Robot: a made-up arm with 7 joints.
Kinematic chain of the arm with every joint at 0, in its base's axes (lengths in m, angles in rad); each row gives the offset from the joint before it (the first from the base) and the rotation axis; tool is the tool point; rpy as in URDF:
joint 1: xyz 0 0 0 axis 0.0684 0.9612 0.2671
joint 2: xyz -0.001 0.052 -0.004 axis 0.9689 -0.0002 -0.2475
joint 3: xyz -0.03 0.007 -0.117 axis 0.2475 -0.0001 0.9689
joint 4: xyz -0.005 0 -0.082 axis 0.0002 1 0
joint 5: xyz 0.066 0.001 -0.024 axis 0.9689 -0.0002 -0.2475
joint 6: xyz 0.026 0 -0.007 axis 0.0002 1 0
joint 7: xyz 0.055 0 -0.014 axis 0.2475 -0.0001 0.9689
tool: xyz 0 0 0 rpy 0 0.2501 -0.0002
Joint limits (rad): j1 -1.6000..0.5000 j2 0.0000..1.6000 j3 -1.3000..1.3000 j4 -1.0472..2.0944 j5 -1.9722..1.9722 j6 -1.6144..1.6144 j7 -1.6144..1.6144
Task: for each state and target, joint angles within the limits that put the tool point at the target. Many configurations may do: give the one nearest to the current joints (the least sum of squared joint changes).
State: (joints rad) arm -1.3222 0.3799 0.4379 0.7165 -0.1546 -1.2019 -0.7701
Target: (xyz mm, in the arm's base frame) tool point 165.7 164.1 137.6
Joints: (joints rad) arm -1.6000 0.8377 0.4544 0.1945 -0.1315 -1.2671 -0.7701
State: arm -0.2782 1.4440 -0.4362 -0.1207 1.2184 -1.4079 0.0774
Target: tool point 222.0 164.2 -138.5
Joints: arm -0.7378 0.9909 -0.4102 0.3137 1.4032 -1.0851 0.0774
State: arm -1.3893 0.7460 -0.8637 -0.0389 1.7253 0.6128 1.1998
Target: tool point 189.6 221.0 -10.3
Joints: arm -0.7064 1.6000 -0.9158 -0.0108 1.7439 1.0319 1.1998
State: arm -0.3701 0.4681 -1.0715 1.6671 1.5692 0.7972 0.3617
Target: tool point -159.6 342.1 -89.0
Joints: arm 0.5000 0.9024 -0.8194 1.9683 1.4963 0.4971 0.3617
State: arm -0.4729 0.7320 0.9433 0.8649 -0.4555 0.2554 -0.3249
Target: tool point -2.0 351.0 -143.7
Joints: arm 0.0615 0.7315 1.2247 0.5933 -0.4483 0.1266 -0.3249
